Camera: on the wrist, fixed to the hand. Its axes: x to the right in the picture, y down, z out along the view.
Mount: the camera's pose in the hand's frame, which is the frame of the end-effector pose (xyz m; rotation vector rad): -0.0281 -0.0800 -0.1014 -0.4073 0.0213 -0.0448
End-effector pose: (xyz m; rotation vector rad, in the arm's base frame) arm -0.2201 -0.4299 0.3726 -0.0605 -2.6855 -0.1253
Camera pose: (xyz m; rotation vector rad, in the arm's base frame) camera -0.1558 -0.5201 0.4448 -0.1233 -2.5984 -0.6801
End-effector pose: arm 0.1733 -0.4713 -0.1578 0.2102 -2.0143 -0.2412
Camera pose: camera 0.2801 -0.5492 -0.1592 -0.0003 -1.8944 -0.6653
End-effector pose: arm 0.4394 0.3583 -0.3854 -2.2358 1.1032 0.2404
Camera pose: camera 0.4720 0.3514 -0.2575 -2.6213 1.0895 0.4581
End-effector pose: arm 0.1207 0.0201 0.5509 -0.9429 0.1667 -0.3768
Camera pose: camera 0.0449 -0.0880 0.5565 -1.3460 0.2478 -0.4021
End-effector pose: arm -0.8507 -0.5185 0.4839 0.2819 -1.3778 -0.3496
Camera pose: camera -0.7613 -0.5813 0.4095 -0.0206 -1.2483 -0.6510
